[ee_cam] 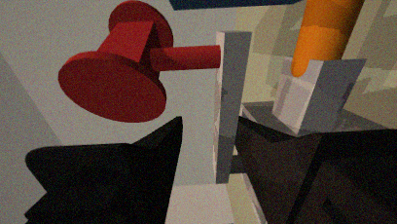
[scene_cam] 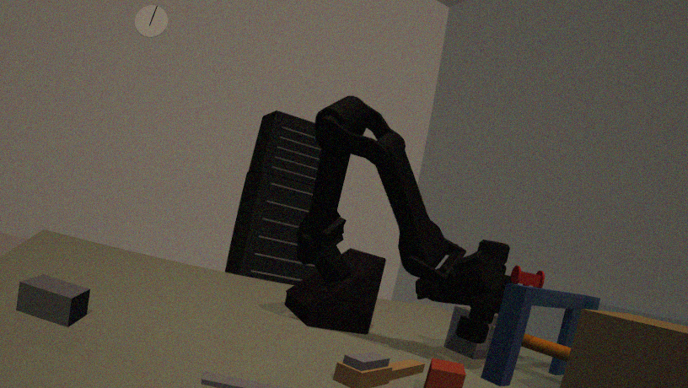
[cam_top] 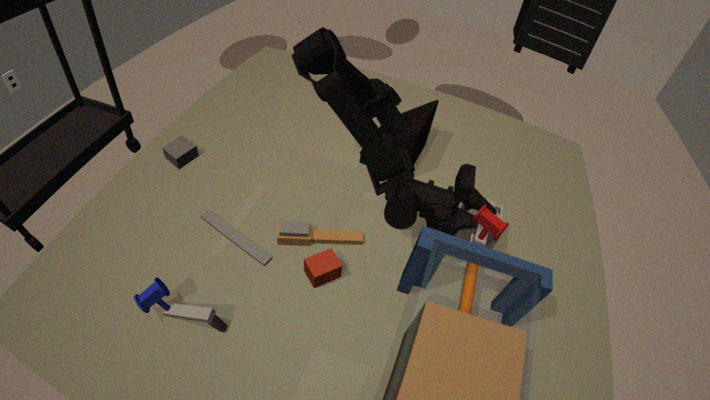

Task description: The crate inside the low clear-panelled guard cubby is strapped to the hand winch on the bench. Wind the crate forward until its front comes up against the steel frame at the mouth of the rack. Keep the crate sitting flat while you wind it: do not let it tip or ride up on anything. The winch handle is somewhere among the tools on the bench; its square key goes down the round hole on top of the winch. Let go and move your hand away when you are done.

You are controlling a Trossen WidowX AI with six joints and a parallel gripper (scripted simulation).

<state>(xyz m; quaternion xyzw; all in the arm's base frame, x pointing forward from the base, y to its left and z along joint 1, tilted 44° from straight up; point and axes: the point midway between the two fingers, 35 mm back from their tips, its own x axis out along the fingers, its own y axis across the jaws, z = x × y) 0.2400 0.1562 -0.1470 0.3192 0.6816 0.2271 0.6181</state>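
My gripper tip is now 1 cm short of the red-knobbed winch handle and 1 cm to the left of it. From my gripper tip the other things lie so: grey winch: 6 cm behind, 1 cm to the right, 10 cm below; wooden brush: 8 cm ahead, 34 cm to the right, 12 cm below; red knob: 5 cm ahead, 2 cm to the right, 3 cm above.
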